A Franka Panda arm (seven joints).
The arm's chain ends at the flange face. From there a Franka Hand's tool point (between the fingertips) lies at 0.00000 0.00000 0.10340 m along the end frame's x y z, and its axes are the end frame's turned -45 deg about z.
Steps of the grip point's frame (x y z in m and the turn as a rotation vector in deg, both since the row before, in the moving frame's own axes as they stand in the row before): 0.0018 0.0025 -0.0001 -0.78 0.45 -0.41; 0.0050 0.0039 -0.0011 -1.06 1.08 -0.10; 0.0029 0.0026 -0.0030 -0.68 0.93 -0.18; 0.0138 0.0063 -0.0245 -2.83 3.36 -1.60; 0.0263 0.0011 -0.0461 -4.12 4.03 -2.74; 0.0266 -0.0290 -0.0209 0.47 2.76 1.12; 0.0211 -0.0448 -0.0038 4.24 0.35 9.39
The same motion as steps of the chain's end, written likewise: 0.0015 0.0001 -0.0001 -0.23 0.87 -0.41; 0.0036 -0.0007 -0.0011 0.01 1.51 -0.10; 0.0018 0.0001 -0.0030 0.18 1.14 -0.18; 0.0063 -0.0045 -0.0242 0.37 4.38 -1.60; 0.0090 -0.0177 -0.0456 -0.06 5.76 -2.74; -0.0047 -0.0352 -0.0208 2.28 1.62 1.12; -0.0123 -0.0404 -0.0035 3.25 -2.75 9.39
